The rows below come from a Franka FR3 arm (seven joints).
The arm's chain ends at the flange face. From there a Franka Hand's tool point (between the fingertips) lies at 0.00 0.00 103.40 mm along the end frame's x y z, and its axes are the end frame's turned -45 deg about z.
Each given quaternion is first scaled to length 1.
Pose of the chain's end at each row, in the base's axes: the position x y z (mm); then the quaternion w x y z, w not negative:
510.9, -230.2, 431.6, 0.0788, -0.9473, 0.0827, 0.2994
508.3, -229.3, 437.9, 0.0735, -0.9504, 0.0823, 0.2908
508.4, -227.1, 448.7, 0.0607, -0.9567, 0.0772, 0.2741
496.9, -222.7, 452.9, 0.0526, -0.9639, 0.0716, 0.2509
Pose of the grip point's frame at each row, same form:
453.6, -209.6, 348.0, 0.1874, -0.9068, -0.2861, 0.2464
452.4, -209.9, 353.1, 0.1792, -0.9095, -0.2877, 0.2405
455.1, -210.7, 361.6, 0.1610, -0.9134, -0.2948, 0.2300
447.7, -208.5, 363.1, 0.1446, -0.9180, -0.3027, 0.2117

